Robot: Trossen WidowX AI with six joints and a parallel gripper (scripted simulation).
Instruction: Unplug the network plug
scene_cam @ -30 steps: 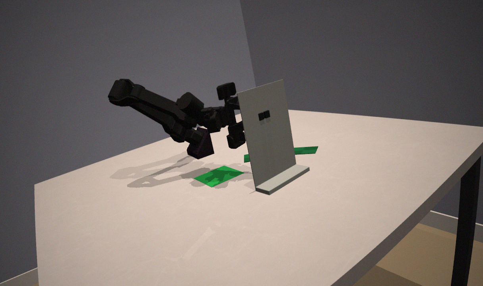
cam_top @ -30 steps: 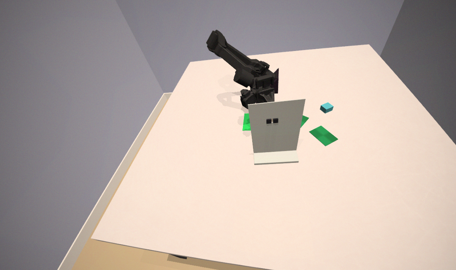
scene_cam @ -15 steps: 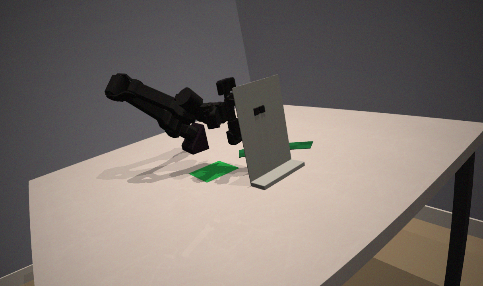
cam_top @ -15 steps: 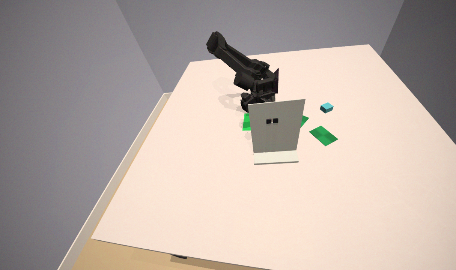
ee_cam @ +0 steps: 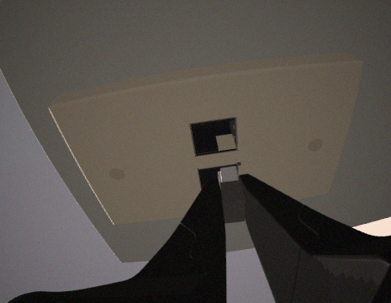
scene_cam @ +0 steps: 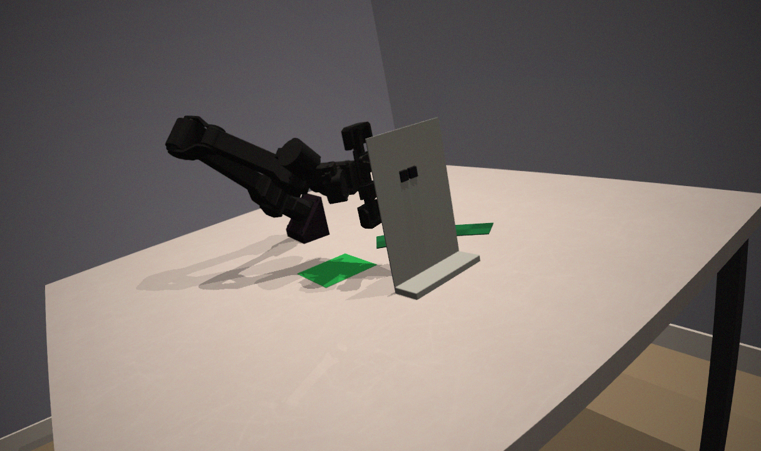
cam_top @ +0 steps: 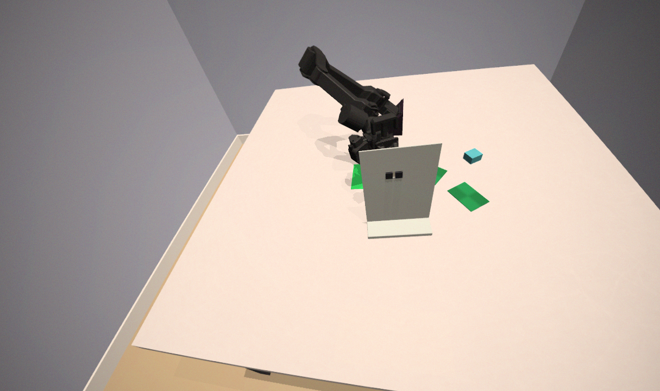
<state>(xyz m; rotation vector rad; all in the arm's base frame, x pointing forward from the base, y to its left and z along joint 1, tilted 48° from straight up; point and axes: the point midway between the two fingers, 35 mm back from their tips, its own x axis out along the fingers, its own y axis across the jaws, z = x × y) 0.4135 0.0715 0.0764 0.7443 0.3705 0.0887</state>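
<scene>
The grey network plug lies right at my gripper tip. Also, from my gripper tip: bright green marked square: 17 cm behind, 8 cm to the right, 19 cm below; then grey upright panel: 2 cm ahead, 7 cm below; then dark green board: 8 cm behind, 20 cm to the left, 19 cm below.
</scene>
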